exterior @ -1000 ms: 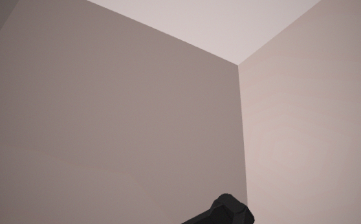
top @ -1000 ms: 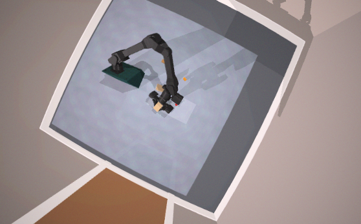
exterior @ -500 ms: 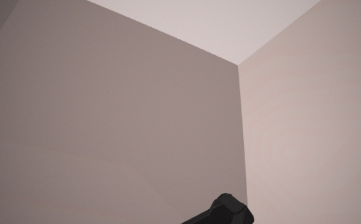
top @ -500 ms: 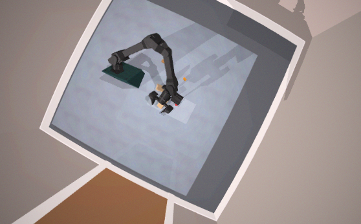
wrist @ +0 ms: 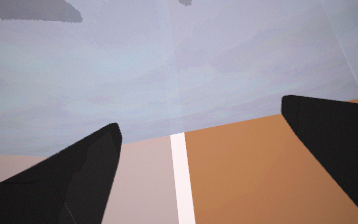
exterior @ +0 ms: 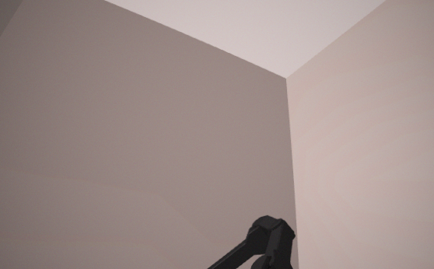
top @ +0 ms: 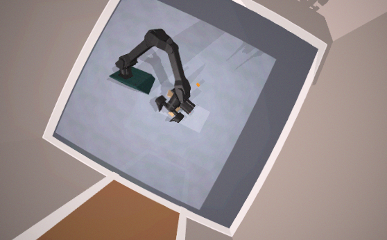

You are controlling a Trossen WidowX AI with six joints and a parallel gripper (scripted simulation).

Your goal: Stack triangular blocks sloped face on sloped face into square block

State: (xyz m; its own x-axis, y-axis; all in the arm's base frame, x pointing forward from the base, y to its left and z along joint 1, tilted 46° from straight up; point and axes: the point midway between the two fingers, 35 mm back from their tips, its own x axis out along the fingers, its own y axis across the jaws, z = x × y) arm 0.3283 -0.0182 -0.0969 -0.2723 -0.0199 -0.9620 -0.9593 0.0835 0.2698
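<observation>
Now: the wooden triangular block 10 cm below my gripper tip, 6 cm to the left of it and 2 cm ahead of it. From my gripper tip the other things lie so: small orange marker (31 cm to the left, 12 cm below, 8 cm ahead).
</observation>
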